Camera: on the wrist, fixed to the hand. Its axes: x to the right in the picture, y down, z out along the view.
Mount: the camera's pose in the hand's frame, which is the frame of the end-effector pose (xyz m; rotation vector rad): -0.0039 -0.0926 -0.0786 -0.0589 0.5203 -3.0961
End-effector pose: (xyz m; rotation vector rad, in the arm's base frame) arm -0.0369 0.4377 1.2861 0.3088 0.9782 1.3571
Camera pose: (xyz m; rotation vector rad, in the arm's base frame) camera -0.0319 0.3850 1.1767 -1.2879 0.5577 -1.4827
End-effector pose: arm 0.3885 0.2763 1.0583 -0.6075 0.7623 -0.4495
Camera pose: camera 0.3126 0.1831 1.0760 0.9105 0.3724 2.3875
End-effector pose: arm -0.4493 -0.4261 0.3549 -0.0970 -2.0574 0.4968
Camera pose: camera -0.3686 -0.4876 0.4218 2.0595 0.0969 -1.3132
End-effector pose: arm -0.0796 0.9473 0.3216 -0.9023 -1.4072 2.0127
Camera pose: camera -0.0133 1.0217 0.3912 0.8197 -0.6399 -0.6840
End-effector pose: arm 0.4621 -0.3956 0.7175 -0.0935 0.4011 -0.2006
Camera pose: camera 0.4112 -0.4891 0.6589 0.5745 -0.3417 2.8000
